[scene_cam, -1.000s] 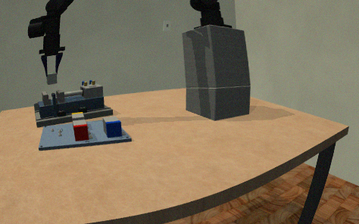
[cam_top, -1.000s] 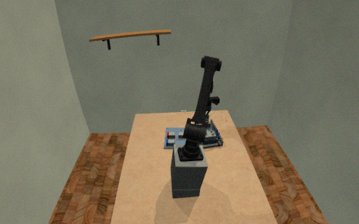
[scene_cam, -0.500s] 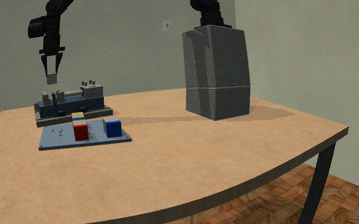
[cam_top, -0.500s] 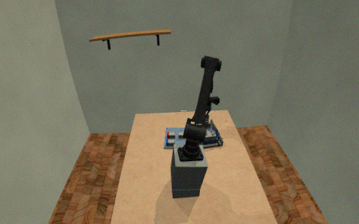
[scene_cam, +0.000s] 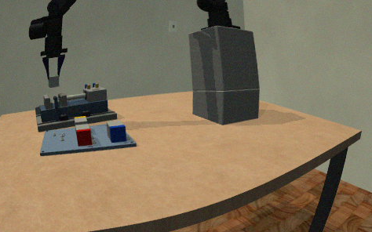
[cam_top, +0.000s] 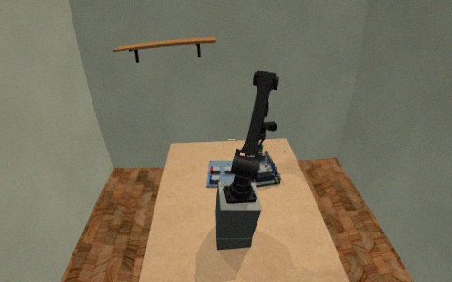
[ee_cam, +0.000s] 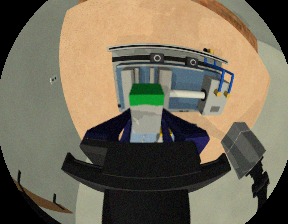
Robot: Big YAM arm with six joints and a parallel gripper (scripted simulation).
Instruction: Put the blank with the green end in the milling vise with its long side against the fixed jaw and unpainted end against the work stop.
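My gripper is now 20 mm above the green-ended blank. Round my hand: yellow-ended blank: 200 mm to the left, 130 mm below, 60 mm behind; milling vise: 120 mm below, 70 mm behind, 10 mm to the left; fixed jaw: 80 mm below, 30 mm ahead, 10 mm to the left.
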